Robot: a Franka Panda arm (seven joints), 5 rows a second.
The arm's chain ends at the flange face. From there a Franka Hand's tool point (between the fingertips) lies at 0.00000 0.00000 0.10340 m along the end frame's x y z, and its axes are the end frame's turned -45 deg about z.
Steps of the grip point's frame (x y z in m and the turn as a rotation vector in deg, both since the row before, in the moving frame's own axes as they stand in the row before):
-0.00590, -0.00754, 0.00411, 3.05, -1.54, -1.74
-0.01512, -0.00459, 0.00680, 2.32, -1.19, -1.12
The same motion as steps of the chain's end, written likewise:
-0.00362, 0.00068, 0.00429, 1.07, -3.25, -1.74
-0.00945, 0.00884, 0.00691, 0.80, -2.48, -1.12

